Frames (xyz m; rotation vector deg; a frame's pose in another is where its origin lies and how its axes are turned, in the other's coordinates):
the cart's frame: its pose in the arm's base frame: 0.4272 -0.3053 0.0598 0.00 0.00 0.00
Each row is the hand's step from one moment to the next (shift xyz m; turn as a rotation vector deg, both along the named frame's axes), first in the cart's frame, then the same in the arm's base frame.
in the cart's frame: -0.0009 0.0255 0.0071 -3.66 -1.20 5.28
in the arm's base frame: -0.0009 0.0255 0.0071 -3.66 -1.20 5.28
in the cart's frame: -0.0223 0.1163 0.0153 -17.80 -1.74 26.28
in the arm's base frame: -0.0223 0.1163 0.0153 -17.80 -1.74 26.28
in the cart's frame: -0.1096 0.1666 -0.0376 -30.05 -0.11 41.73
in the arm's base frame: -0.1096 0.1666 -0.0376 -30.05 -0.11 41.73
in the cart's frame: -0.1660 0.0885 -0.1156 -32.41 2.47 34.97
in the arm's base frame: -0.1660 0.0885 -0.1156 -32.41 2.47 34.97
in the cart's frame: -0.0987 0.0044 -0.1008 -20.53 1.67 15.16
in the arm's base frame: -0.0987 0.0044 -0.1008 -20.53 1.67 15.16
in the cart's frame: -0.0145 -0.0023 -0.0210 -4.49 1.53 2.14
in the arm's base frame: -0.0145 -0.0023 -0.0210 -4.49 1.53 2.14
